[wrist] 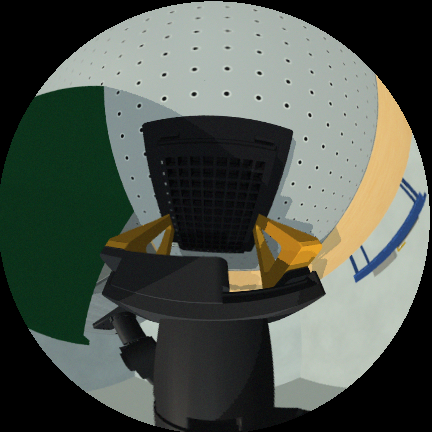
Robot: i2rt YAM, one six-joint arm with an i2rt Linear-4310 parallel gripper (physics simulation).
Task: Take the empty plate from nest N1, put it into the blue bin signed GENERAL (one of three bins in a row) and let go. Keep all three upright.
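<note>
The empty plate, black with a grid of open wells, is in the middle of the wrist view, flat against the pale perforated board. My gripper has its two orange fingers at the left and right sides of the plate's near part. The fingertips touch its sides, and the gripper is shut on the plate. The nest N1 is mostly hidden under the plate and fingers. The blue bin signed GENERAL cannot be made out in this view.
The perforated board ends at a light wooden strip on the right. A large dark green surface fills the left side. A blue rail-like frame is at the far right. A dark jointed device shows at the lower left.
</note>
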